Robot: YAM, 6 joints.
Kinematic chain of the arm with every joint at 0, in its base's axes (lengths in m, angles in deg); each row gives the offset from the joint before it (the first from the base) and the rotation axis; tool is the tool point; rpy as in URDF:
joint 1: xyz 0 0 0.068 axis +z
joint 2: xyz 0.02 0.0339 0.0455 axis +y
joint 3: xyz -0.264 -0.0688 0 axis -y
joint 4: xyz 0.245 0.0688 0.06 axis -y
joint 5: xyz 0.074 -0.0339 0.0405 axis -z
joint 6: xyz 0.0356 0 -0.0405 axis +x
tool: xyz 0 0 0 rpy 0 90 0
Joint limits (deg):
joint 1: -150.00..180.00
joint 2: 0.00..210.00
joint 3: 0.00..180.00
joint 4: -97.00..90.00
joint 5: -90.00..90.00
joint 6: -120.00..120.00
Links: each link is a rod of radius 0.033 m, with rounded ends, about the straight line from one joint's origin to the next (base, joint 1, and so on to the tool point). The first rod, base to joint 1, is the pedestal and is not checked.
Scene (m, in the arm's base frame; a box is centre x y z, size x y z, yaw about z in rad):
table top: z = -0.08
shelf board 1: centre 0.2 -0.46 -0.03 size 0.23 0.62 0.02 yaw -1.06
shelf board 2: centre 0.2 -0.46 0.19 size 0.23 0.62 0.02 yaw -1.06
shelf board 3: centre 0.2 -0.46 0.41 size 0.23 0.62 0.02 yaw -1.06
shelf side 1: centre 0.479 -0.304 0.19 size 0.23 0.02 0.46 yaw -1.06
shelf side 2: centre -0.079 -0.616 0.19 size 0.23 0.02 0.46 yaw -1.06
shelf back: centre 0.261 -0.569 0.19 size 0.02 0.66 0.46 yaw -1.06
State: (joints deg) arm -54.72 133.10 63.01 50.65 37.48 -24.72
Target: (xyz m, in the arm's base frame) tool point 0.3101 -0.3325 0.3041
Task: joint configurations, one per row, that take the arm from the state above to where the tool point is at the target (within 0.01 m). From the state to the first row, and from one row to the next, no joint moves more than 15 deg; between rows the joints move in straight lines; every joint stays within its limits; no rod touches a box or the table.
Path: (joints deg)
1: -53.42 125.76 50.65 50.28 39.03 -24.72
2: -52.12 118.42 38.29 49.90 40.58 -24.72
3: -50.82 111.08 25.94 49.53 42.12 -24.72
4: -45.24 99.96 30.52 52.72 41.91 -24.72
5: -39.66 88.83 35.11 55.91 41.69 -24.72
6: -34.08 77.71 39.70 59.11 41.47 -24.72
7: -37.50 89.39 52.58 57.78 39.81 -24.72
8: -40.91 101.08 65.45 56.46 38.16 -24.72
9: -44.33 112.77 78.33 55.14 36.50 -24.72

